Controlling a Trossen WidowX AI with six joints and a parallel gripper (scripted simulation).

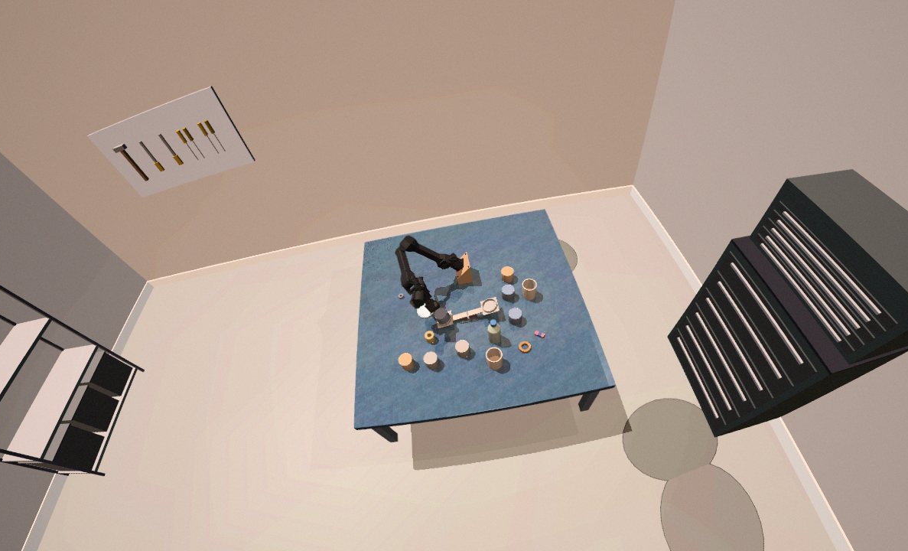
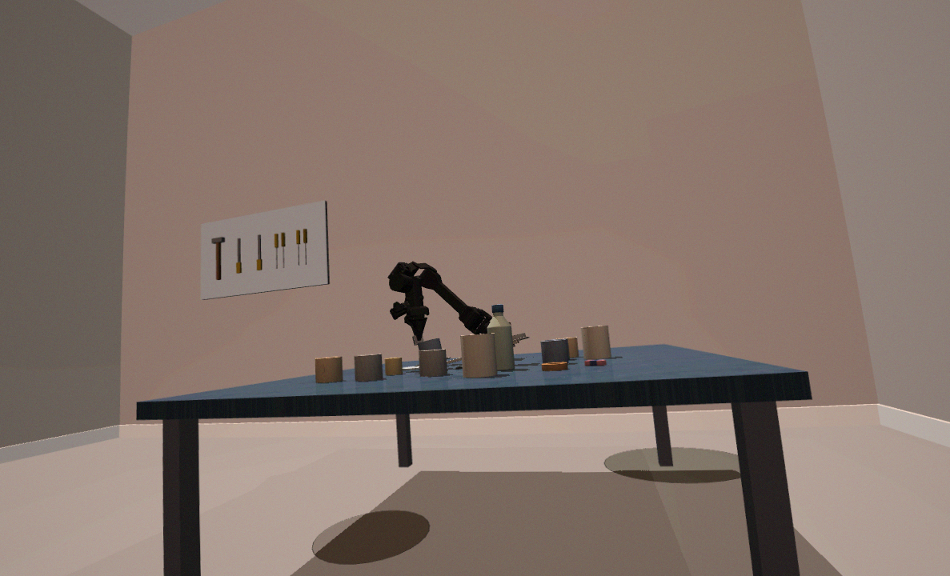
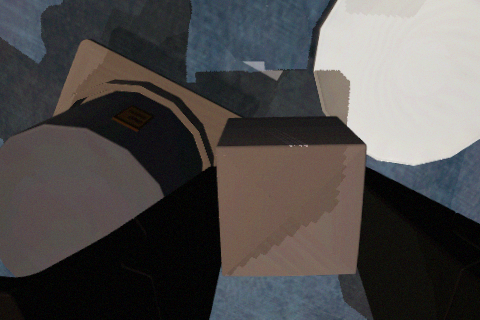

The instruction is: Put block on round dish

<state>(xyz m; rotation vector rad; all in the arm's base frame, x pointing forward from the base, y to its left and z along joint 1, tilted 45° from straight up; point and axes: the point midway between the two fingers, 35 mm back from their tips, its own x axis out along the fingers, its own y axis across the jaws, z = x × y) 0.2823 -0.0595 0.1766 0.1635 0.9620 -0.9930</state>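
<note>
The white round dish lies 4 cm behind my gripper tip, 5 cm to the right of it and 9 cm below it. Round my gripper tip: pale bottle 16 cm ahead, 34 cm to the left, 2 cm above; block right at my gripper tip; pink eraser 16 cm ahead, 58 cm to the left, 9 cm below.
</note>
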